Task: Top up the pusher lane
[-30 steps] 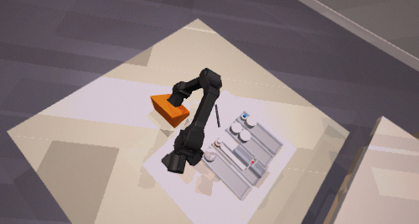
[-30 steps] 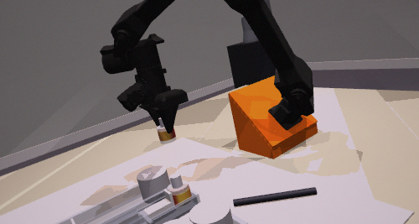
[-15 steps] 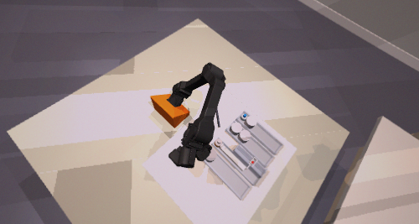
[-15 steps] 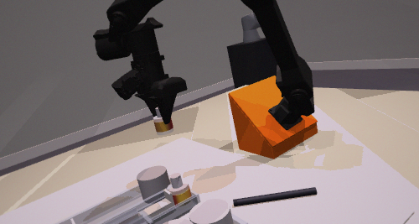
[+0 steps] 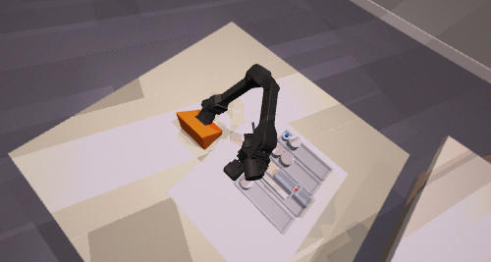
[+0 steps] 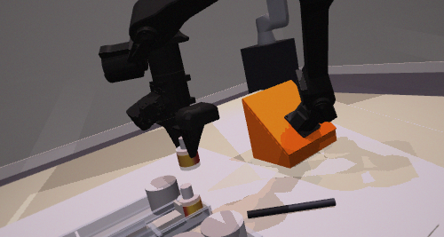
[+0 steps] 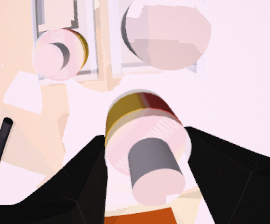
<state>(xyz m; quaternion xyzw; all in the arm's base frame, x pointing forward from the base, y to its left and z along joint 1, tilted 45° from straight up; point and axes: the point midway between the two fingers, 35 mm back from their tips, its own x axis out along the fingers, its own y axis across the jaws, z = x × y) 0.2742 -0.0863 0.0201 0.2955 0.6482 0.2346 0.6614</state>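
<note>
Now: the lane rack 190 mm ahead of my gripper tip, 60 mm to the left of it and 80 mm below it. The rest, counted from my gripper tip: black rod: 60 mm behind, 180 mm to the left, 90 mm below.
</note>
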